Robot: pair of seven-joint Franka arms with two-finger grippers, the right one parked.
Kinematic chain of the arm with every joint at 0, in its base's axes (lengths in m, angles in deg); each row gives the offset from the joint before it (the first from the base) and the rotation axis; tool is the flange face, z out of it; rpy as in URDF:
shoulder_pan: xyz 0 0 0.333 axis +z
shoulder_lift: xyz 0 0 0 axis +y
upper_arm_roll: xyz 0 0 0.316 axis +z
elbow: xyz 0.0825 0 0 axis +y
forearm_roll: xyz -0.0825 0 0.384 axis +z
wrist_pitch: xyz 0 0 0 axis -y
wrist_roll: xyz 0.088 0 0 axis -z
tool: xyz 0 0 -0.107 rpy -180 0 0
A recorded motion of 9 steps. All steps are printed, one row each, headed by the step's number.
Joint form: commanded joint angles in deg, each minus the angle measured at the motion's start. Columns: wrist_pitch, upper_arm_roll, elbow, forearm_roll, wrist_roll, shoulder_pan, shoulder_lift.
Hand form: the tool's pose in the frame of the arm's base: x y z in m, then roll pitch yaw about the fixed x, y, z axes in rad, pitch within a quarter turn. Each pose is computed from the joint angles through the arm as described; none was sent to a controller.
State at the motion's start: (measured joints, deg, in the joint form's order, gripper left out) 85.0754 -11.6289 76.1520 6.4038 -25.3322 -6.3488 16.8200
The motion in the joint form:
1: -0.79 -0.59 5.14 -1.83 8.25 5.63 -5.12
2: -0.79 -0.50 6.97 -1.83 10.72 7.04 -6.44
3: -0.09 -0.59 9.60 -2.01 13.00 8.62 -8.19
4: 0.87 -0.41 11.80 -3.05 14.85 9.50 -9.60
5: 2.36 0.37 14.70 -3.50 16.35 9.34 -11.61
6: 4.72 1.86 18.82 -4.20 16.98 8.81 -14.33
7: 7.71 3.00 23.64 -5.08 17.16 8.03 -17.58
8: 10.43 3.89 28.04 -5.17 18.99 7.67 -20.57
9: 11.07 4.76 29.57 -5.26 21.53 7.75 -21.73
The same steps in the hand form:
1: 0.5919 -0.1134 0.5714 -3.0625 0.1299 0.0807
2: 0.5873 -0.0982 0.5703 -3.0609 0.1410 0.0632
3: 0.5809 -0.0840 0.5679 -3.0629 0.1471 0.0478
4: 0.5756 -0.0762 0.5655 -3.0807 0.1497 0.0314
5: 0.5675 -0.0722 0.5637 -3.0856 0.1418 0.0144
6: 0.5566 -0.0654 0.5597 -3.0914 0.1272 0.0187
7: 0.5426 -0.0642 0.5553 -3.1013 0.1045 0.0212
8: 0.5295 -0.0592 0.5508 -3.1021 0.0829 -0.0020
9: 0.5245 -0.0503 0.5498 -3.1063 0.0799 -0.0298

